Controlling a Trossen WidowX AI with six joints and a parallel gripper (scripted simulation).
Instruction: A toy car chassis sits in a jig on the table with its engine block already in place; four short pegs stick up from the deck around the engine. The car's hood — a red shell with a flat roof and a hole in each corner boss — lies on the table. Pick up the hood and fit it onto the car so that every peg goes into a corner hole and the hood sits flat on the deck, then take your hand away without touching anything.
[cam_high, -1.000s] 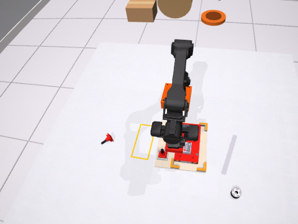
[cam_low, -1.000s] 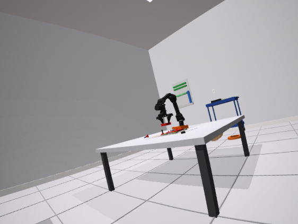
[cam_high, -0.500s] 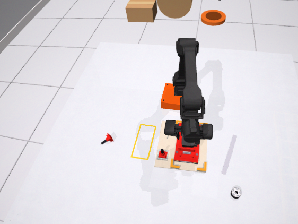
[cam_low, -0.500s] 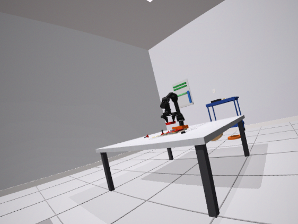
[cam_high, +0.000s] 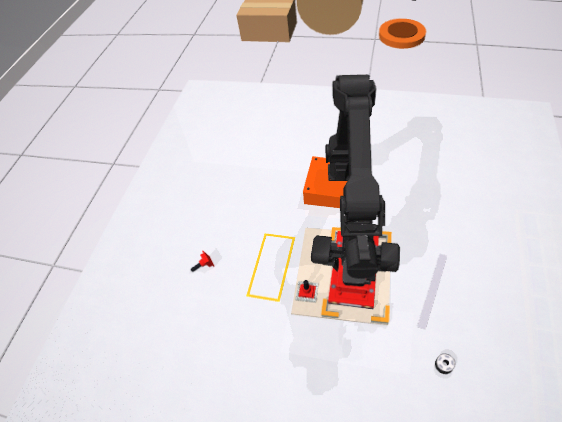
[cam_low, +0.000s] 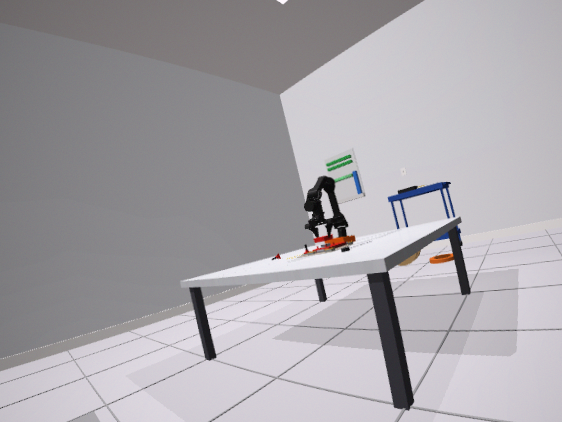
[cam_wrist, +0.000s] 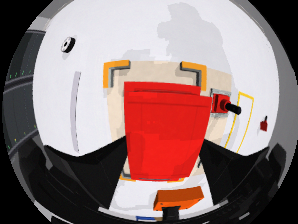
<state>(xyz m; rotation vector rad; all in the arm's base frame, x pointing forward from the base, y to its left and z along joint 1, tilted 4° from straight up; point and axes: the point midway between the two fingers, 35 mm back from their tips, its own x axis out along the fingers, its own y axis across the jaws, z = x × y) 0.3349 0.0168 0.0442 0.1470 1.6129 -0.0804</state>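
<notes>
My gripper tip is 10 mm to the right of the grey engine block and 50 mm above it. Also, from my gripper tip: grey strip: 10 mm ahead, 190 mm to the left, 70 mm below; then red hood: right at my gripper tip.
</notes>
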